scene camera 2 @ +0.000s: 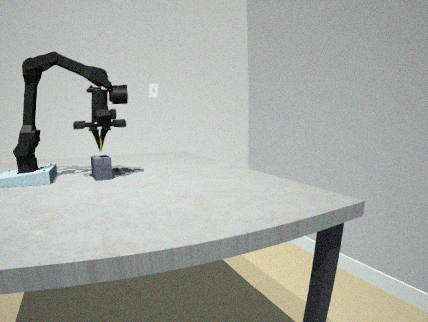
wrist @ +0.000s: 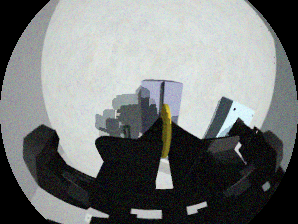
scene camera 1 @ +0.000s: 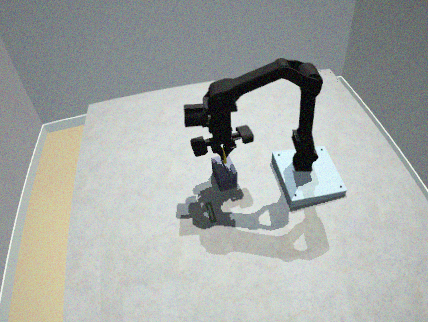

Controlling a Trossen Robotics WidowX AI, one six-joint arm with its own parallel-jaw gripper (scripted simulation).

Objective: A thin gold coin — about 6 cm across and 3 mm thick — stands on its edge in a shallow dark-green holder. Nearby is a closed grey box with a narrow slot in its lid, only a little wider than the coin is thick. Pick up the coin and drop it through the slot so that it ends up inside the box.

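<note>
A gold coin is held by the gripper, which can also be seen in the wrist view and in scene camera 2.
</note>
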